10 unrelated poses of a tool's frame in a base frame.
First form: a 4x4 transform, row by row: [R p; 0 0 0 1], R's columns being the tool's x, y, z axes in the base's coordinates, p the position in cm. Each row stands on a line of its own.
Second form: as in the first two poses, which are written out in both.
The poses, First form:
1:
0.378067, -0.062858, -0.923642, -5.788
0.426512, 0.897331, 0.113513, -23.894
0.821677, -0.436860, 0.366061, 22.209
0, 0, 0, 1
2:
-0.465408, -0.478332, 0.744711, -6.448
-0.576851, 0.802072, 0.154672, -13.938
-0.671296, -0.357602, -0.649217, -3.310
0, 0, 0, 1
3:
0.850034, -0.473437, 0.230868, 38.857
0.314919, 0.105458, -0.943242, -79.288
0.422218, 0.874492, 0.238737, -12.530
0, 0, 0, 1
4:
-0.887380, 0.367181, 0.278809, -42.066
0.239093, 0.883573, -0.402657, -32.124
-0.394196, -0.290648, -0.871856, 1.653
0, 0, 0, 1
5:
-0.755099, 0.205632, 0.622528, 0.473
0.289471, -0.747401, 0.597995, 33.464
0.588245, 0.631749, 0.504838, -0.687
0, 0, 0, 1
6:
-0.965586, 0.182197, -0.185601, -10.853
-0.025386, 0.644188, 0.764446, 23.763
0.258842, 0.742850, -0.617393, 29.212
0, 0, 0, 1
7:
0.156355, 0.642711, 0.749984, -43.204
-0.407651, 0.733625, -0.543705, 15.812
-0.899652, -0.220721, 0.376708, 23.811
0, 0, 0, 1
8:
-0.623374, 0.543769, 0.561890, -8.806
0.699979, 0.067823, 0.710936, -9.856
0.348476, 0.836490, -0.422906, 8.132
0, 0, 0, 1
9:
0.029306, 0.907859, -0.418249, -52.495
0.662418, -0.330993, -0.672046, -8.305
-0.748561, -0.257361, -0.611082, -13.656
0, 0, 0, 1
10:
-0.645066, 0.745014, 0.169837, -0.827
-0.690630, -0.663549, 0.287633, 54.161
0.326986, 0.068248, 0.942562, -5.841
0, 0, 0, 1
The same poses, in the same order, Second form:
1: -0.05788, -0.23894, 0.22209, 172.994, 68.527, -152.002
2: -0.06448, -0.13938, -0.03310, 11.733, 130.483, -28.044
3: 0.38857, -0.79288, -0.12530, -76.247, 76.188, 115.772
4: -0.42066, -0.32124, 0.01653, -55.300, 150.675, -36.402
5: 0.00473, 0.33464, -0.00687, 43.848, 59.679, 132.958
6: -0.10853, 0.23763, 0.29212, 103.647, 128.126, 109.211
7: -0.43204, 0.15812, 0.23811, -35.940, 67.870, -13.785
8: -0.08806, -0.09856, 0.08132, 51.679, 115.018, 112.616
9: -0.52495, -0.08305, -0.13656, -121.896, 127.668, -18.973
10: -0.00827, 0.54161, -0.05841, 59.440, 19.514, 168.211
